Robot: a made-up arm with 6 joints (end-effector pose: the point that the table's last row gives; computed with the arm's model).
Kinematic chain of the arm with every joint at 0, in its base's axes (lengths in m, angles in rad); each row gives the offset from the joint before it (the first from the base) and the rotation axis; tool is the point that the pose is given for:
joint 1: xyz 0 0 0.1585 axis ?
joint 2: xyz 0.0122 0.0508 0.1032 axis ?
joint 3: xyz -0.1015 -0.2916 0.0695 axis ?
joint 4: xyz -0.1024 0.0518 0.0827 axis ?
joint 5: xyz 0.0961 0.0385 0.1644 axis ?
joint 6: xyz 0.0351 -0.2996 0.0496 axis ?
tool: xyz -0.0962 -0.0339 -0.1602
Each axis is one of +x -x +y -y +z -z.
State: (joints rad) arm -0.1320 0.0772 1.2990 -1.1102 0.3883 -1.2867
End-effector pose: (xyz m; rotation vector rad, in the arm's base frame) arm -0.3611 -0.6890 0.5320 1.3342 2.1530 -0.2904
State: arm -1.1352 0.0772 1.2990 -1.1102 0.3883 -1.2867
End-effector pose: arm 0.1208 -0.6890 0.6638 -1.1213 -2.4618 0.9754
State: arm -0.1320 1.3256 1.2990 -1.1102 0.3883 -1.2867
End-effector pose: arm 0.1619 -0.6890 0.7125 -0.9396 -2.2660 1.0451
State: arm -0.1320 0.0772 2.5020 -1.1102 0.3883 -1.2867
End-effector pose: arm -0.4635 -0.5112 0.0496 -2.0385 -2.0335 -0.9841
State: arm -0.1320 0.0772 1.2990 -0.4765 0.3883 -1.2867
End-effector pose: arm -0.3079 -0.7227 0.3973 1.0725 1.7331 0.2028
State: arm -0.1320 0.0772 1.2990 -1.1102 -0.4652 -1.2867
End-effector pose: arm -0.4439 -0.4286 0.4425 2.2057 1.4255 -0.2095
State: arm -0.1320 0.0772 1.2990 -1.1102 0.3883 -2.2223
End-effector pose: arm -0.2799 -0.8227 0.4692 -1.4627 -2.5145 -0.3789
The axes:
joint 1: -y
joint 2: +y
joint 3: +x
joint 4: +z
joint 5: -x
joint 6: -y

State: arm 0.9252 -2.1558 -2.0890 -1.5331 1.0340 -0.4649
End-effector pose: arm 0.3192 0.1648 0.4513 -1.9089 0.2534 1.5267
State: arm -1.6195 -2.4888 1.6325 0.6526 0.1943 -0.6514
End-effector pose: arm 0.1818 -0.5199 -0.0042 0.7117 -0.7400 1.2836
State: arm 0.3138 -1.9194 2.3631 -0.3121 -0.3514 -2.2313
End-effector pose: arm 0.4392 -0.2660 0.3001 -1.4667 0.3645 2.2609
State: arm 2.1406 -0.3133 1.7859 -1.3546 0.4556 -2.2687
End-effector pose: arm 0.2430 -0.8131 -0.0232 -0.3391 1.1419 1.2027
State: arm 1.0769 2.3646 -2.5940 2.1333 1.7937 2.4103
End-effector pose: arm -0.7221 -0.1253 0.6060 -2.6780 -1.3306 -0.4723
